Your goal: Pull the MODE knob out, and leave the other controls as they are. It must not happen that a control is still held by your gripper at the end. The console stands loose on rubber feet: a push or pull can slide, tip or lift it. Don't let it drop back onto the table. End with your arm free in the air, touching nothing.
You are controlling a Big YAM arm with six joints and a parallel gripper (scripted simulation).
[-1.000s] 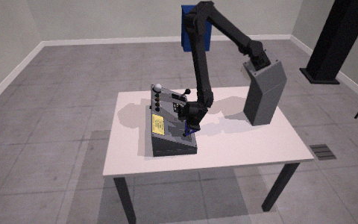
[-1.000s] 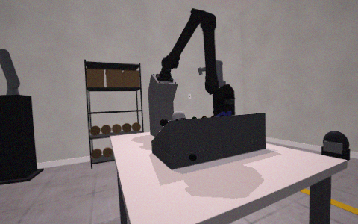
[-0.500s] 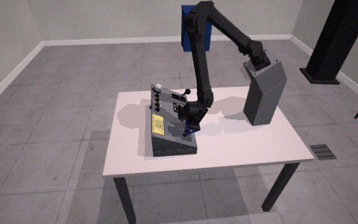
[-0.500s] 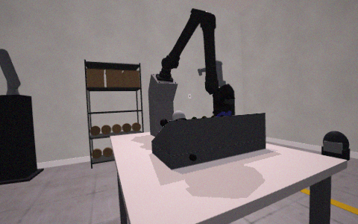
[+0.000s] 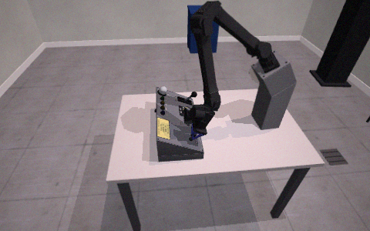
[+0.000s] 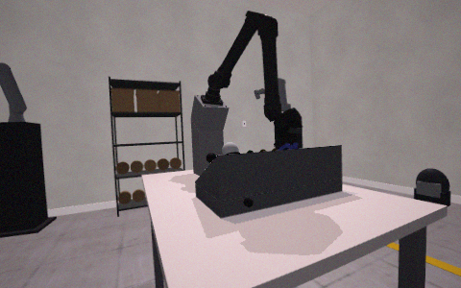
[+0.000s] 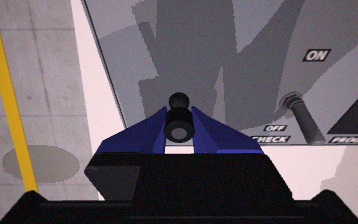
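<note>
The mode knob lies right at my hand. The rest, counted from my hand: check toggle (120 mm to the right, 10 mm below, 10 mm ahead); black lever (360 mm to the right, 20 mm ahead, 10 mm above); program dial (240 mm to the right, 40 mm ahead).
</note>
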